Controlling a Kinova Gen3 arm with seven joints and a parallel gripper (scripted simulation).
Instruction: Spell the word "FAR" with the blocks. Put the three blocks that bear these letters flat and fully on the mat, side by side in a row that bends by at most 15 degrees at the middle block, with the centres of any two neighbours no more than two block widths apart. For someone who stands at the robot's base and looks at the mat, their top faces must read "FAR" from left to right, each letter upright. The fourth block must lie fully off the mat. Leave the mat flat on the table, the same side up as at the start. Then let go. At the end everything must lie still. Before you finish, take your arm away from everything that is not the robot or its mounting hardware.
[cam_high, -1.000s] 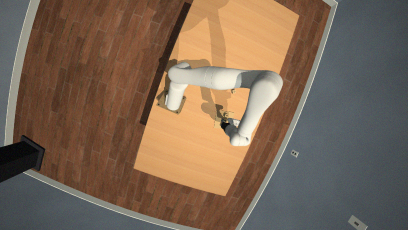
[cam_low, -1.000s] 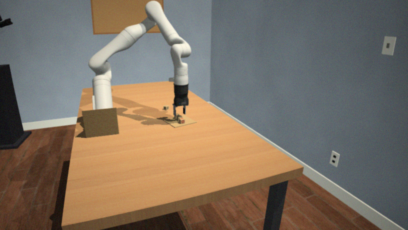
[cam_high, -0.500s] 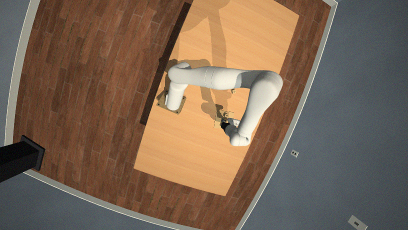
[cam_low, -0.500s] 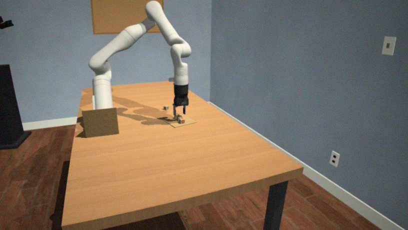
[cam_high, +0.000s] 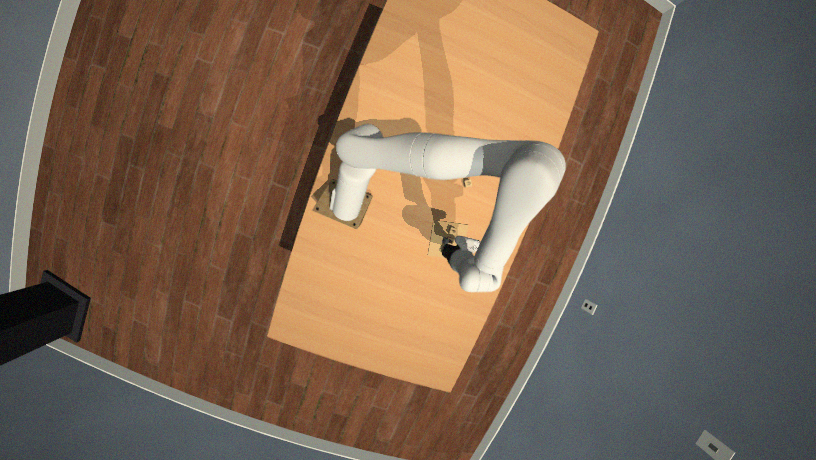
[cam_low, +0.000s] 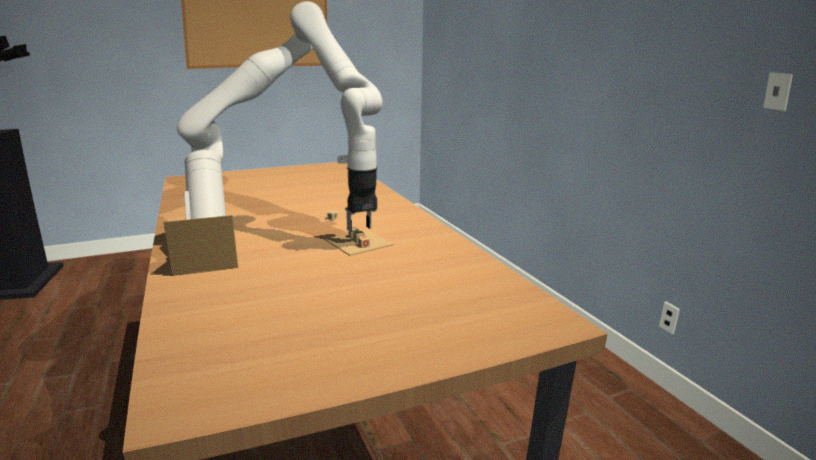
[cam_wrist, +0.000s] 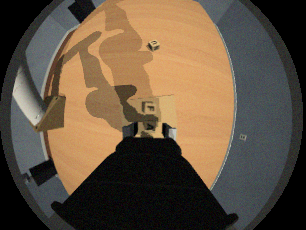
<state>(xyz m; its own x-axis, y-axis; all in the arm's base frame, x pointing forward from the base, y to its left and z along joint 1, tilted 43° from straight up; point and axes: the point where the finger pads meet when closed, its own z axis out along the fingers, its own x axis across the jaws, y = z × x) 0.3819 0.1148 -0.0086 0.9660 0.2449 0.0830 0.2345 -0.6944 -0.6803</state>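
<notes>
Now: the tan mat 5 cm below my hand.
</notes>
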